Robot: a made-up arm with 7 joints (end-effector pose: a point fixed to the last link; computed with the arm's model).
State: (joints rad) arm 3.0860 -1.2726 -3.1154 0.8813 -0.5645 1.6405 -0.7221
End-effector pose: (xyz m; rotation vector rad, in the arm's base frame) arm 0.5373 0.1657 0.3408 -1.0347 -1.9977 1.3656
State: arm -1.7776 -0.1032 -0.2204 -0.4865 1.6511 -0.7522 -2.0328
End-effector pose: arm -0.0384 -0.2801 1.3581 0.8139 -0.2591 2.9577
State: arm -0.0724 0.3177 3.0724 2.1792 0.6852 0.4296 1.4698
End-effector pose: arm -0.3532 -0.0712 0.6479 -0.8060 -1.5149 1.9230
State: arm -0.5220 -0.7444 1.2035 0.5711 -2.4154 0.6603 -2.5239
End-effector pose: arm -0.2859 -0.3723 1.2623 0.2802 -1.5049 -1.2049
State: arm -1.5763 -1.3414 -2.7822 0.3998 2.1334 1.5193 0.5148
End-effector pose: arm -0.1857 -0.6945 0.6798 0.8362 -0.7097 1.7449
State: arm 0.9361 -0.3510 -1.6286 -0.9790 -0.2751 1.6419 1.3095
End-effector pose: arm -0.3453 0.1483 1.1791 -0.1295 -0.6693 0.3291
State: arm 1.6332 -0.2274 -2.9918 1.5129 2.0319 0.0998 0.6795
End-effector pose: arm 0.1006 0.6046 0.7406 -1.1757 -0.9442 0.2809
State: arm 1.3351 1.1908 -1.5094 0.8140 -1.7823 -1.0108 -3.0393
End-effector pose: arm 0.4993 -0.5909 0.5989 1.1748 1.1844 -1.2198
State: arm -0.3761 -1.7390 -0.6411 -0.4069 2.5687 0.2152 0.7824
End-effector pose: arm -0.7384 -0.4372 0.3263 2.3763 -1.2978 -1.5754
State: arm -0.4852 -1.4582 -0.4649 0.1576 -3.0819 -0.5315 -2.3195
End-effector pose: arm -0.7618 -0.3138 0.8820 0.8360 -1.5061 0.8312
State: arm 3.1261 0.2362 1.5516 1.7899 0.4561 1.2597 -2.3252
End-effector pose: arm 0.0028 0.3873 0.6628 1.6645 1.6326 -0.7636
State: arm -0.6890 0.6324 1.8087 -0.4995 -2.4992 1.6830 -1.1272
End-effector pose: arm 0.2418 0.4940 0.9358 0.6314 2.4722 -0.4062
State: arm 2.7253 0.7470 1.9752 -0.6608 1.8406 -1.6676 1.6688
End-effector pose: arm -0.6121 -0.2295 0.9165 -1.0370 1.7900 1.3616
